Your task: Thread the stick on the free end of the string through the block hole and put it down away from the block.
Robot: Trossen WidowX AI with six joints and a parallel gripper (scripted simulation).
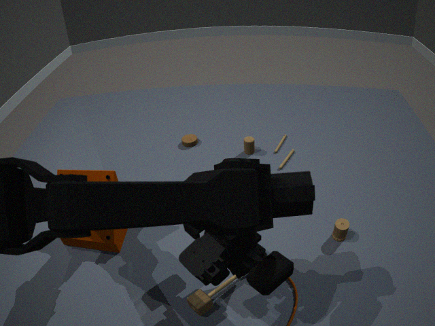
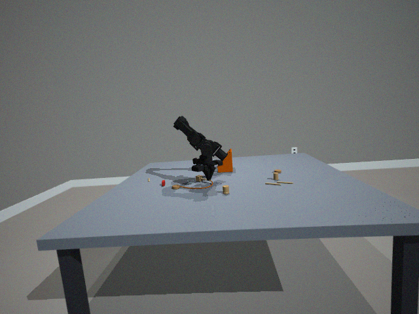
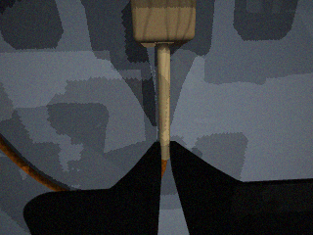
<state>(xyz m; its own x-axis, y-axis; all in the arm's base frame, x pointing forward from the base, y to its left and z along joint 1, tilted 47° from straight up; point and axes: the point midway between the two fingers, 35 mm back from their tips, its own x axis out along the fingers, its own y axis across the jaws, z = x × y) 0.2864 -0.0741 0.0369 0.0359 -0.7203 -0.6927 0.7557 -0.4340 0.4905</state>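
Right now my gripper tip is 60 mm to the left of the wooden block and 50 mm past it. Also, from my gripper tip: thin wooden stick 10 mm to the right, 10 mm behind; round wooden button 170 mm to the right, 70 mm ahead, 10 mm below; red piece 260 mm to the right, 10 mm ahead.
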